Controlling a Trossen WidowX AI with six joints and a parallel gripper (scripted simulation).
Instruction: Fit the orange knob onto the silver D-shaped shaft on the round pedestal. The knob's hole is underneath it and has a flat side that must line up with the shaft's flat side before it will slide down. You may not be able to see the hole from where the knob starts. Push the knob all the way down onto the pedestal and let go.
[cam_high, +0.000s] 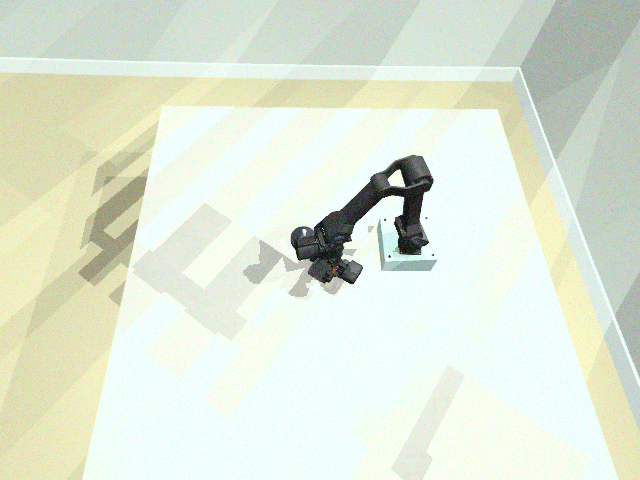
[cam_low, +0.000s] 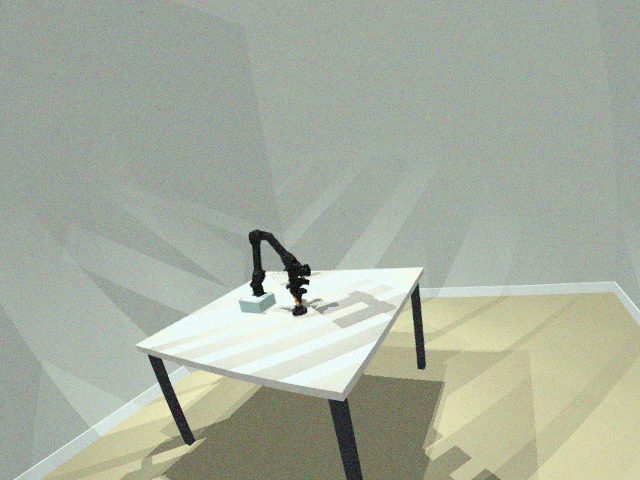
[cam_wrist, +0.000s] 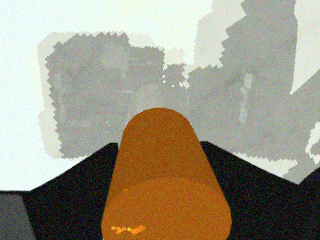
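Right now my gripper tip is 80 mm short of the round pedestal, 110 mm to the left of it and 20 mm below it. Round my gripper tip: orange knob 40 mm above.
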